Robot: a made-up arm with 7 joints. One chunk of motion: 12 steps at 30 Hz.
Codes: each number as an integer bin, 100 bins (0 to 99) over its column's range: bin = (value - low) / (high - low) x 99, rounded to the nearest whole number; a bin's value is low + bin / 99 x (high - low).
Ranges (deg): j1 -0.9..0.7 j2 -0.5..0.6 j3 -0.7..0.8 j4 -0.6..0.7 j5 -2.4..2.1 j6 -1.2..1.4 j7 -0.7..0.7
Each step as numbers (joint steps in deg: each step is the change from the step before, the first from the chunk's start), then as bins.
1 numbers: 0.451 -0.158 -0.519 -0.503 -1.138 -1.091 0.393
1 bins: 84 31 12 7 28 4 77
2 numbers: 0.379 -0.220 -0.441 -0.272 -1.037 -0.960 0.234
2 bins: 79 25 17 25 30 9 66
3 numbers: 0.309 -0.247 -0.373 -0.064 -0.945 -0.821 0.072
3 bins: 75 23 22 41 32 14 55
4 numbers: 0.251 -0.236 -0.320 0.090 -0.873 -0.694 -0.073
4 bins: 71 24 25 53 34 19 44
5 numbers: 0.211 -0.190 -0.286 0.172 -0.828 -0.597 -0.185
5 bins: 69 28 27 59 35 23 36
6 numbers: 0.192 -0.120 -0.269 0.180 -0.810 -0.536 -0.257
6 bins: 68 34 28 59 35 25 31
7 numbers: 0.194 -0.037 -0.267 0.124 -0.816 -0.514 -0.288
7 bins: 68 42 29 55 35 26 29
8 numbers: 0.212 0.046 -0.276 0.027 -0.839 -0.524 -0.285
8 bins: 69 49 28 48 34 26 29
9 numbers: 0.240 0.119 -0.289 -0.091 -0.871 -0.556 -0.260
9 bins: 71 56 27 39 34 25 31
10 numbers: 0.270 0.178 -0.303 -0.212 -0.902 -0.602 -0.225
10 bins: 72 61 26 30 33 23 34
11 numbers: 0.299 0.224 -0.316 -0.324 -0.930 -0.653 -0.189
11 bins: 74 65 25 21 32 21 36
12 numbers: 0.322 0.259 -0.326 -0.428 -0.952 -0.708 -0.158
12 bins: 76 68 25 13 32 19 38
